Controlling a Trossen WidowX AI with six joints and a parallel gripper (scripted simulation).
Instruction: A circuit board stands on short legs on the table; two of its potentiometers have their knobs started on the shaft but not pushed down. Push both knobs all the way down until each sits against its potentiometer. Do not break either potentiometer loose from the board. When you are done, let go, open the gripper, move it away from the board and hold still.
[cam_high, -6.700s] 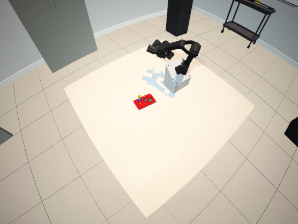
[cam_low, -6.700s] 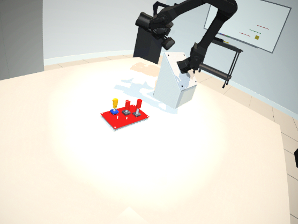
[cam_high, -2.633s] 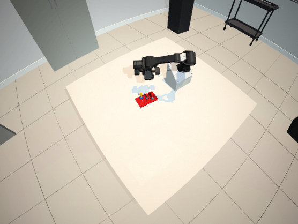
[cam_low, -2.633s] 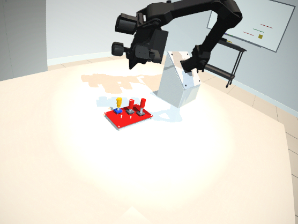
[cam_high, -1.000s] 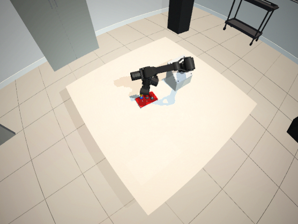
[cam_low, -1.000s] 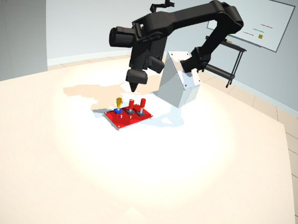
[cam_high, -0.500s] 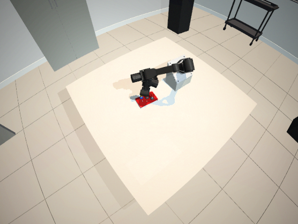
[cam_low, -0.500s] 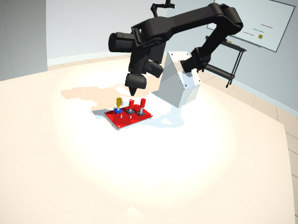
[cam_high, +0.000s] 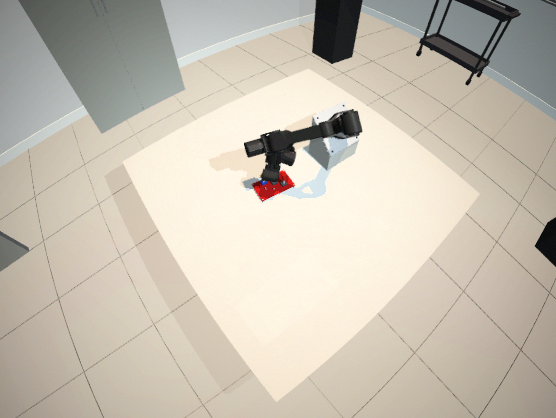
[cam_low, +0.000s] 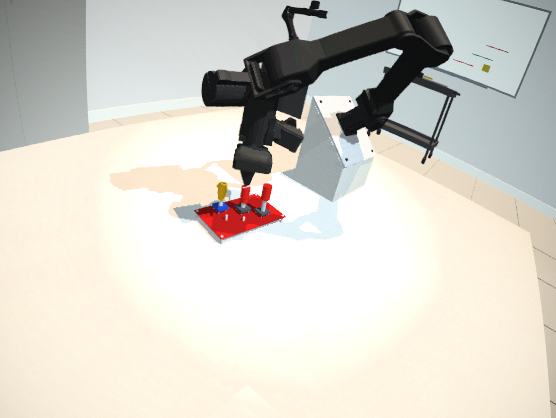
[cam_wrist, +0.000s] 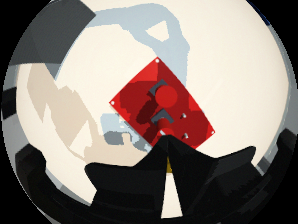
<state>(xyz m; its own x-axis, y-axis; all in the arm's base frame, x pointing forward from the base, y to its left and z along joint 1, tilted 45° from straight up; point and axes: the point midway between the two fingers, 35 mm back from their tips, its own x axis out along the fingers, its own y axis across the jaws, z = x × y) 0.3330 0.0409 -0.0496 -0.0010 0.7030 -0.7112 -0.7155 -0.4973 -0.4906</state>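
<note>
Right now the red knob is 20 mm below my gripper tip. Round my gripper tip: yellow knob: 40 mm ahead, 30 mm to the right, 20 mm below.
</note>
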